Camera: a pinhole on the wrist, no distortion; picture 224 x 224 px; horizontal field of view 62.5 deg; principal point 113.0 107.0 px. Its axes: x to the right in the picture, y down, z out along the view. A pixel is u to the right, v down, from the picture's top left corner.
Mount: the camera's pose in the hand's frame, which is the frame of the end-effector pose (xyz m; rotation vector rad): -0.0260 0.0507 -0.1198 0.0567 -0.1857 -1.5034
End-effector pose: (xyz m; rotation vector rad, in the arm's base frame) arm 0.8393 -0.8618 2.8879 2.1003 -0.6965 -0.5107
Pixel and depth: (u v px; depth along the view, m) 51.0 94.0 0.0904
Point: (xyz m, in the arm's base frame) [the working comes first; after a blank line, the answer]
In the camera's frame: -0.0304 -0.0064 0.0904

0.7966 -0.8534 2.9842
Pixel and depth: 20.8 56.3 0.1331
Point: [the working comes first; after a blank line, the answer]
In the camera's frame: -0.0665 -0.0366 0.1331

0.7366 -0.8674 2.9996
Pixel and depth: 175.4 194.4 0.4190
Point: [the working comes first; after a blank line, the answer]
In the camera's frame: 0.1417 0.1984 0.4190

0.7441 -1.1106 2.6516
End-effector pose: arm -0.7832 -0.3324 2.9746 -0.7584 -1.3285 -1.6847
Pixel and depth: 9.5 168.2 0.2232
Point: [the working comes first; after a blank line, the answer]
In the camera's frame: -0.1252 0.0740 0.2232

-0.6145 -0.2537 3.0949
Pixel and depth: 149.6 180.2 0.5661
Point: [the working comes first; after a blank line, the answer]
In the camera's frame: 0.1123 0.2245 0.5661

-0.8553 0.1055 3.1926
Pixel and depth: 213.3 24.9 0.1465
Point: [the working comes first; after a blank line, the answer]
In the camera's frame: 0.0796 -0.0652 0.1465

-0.7526 -0.2833 2.8775
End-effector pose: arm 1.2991 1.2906 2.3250 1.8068 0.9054 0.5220
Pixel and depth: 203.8 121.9 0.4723
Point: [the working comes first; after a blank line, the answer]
In the camera's frame: 0.2323 0.0381 0.4723

1.4796 1.0627 2.0499
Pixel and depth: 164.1 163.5 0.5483
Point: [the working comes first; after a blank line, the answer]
In the camera's frame: 0.1518 0.1678 0.5483

1.6433 1.0775 2.0957
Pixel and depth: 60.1 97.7 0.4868
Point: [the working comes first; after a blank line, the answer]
In the camera's frame: -0.1395 -0.0245 0.4868

1.5330 0.9349 2.4010
